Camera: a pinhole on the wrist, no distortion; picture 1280 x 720 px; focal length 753.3 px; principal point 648.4 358.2 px. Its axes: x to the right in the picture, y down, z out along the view. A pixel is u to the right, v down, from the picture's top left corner.
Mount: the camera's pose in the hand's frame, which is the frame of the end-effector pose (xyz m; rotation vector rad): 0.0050 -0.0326 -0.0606 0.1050 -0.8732 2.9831
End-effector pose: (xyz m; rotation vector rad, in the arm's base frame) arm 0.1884 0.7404 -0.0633 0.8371 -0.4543 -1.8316
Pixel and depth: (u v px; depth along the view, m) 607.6 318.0 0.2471
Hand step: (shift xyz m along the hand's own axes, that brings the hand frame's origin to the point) 0.0328 -0.1550 0.1531
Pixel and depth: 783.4 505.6 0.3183
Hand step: -0.0372 -0.2561 0.1775
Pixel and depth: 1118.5 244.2 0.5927
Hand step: -0.3263 -0.2727 0.5128
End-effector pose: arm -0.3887 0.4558 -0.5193 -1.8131 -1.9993 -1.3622
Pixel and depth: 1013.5 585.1 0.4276
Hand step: -0.1841 -0.3694 0.2447
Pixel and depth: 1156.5 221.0 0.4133
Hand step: -0.2462 -0.1891 0.3476
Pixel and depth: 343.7 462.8 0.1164
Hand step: 0.0577 -0.1095 0.0250
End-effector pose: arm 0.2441 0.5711 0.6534 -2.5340 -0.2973 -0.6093
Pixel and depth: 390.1 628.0 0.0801
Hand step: 0.0355 -0.1003 -0.0107
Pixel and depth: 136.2 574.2 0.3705
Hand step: 0.2717 -0.3248 0.1750
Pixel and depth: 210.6 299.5 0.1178
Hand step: 0.0803 -0.0892 0.0383
